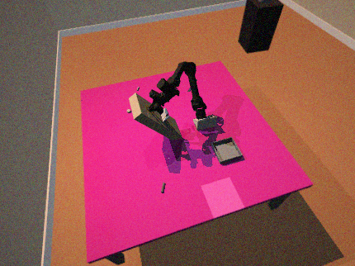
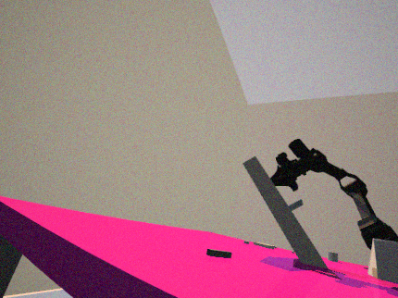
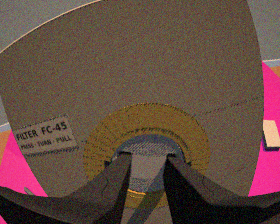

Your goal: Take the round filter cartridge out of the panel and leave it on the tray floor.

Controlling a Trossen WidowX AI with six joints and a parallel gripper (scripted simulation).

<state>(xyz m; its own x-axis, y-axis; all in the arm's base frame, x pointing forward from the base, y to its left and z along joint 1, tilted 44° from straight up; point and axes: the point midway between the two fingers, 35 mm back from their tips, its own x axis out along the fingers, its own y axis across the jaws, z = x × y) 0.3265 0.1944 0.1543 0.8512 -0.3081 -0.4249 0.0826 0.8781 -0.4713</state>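
My gripper tip is now 1 cm short of the grey round filter cartridge and 1 cm above it. Round my gripper tip: small dark stick: 1 cm behind, 40 cm to the left, 25 cm below; dark tray: 46 cm behind, 24 cm to the left, 24 cm below; tan service panel: 4 cm behind, 8 cm below.
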